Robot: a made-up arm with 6 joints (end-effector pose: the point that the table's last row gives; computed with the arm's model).
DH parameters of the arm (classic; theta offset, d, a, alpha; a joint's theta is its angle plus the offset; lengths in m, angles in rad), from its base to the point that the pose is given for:
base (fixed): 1.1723 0 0.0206 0
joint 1: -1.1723 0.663 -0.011 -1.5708
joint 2: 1.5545 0 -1.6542 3.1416
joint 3: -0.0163 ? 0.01 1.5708
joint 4: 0 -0.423 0.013 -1.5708
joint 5: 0 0.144 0.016 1.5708
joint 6: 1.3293 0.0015 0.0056 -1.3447
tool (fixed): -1.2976 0.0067 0 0
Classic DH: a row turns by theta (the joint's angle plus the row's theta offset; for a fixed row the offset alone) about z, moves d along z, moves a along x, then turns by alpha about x.
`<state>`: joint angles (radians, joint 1 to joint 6).
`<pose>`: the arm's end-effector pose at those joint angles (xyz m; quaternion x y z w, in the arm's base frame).
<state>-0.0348 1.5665 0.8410 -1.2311 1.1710 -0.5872</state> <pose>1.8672 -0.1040 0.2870 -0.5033 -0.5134 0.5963 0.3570</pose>
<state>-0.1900 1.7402 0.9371 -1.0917 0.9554 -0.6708</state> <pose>1.7738 -0.3982 -0.0110 -0.4396 -0.5447 0.6051 0.3793</pose>
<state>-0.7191 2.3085 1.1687 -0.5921 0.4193 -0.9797</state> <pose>0.8961 -0.9400 -0.8689 -0.2261 -0.6032 0.5164 0.5643</pose>
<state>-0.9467 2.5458 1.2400 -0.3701 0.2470 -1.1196</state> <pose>0.4404 -0.8506 -1.1261 -0.1404 -0.6159 0.4142 0.6553</pose>
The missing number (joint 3, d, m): 0.028
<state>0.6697 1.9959 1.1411 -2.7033 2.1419 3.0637</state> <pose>1.3184 1.1810 -0.3699 0.8676 0.3695 0.3005 0.1428</pose>
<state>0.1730 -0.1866 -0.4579 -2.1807 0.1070 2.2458</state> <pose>0.0285 0.0955 2.0683 -0.0454 0.0762 -0.9839 0.1549</pose>
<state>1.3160 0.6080 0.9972 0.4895 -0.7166 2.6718</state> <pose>0.4839 1.2158 2.2214 0.3373 -0.9032 0.0405 0.2622</pose>
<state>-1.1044 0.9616 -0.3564 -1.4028 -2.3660 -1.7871</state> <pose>0.5324 -1.1532 1.1975 0.5152 -0.5139 -0.6489 0.2221</pose>
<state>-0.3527 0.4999 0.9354 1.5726 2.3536 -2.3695</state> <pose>1.0347 -0.3862 2.4343 -0.2780 0.2011 -0.4966 0.7973</pose>
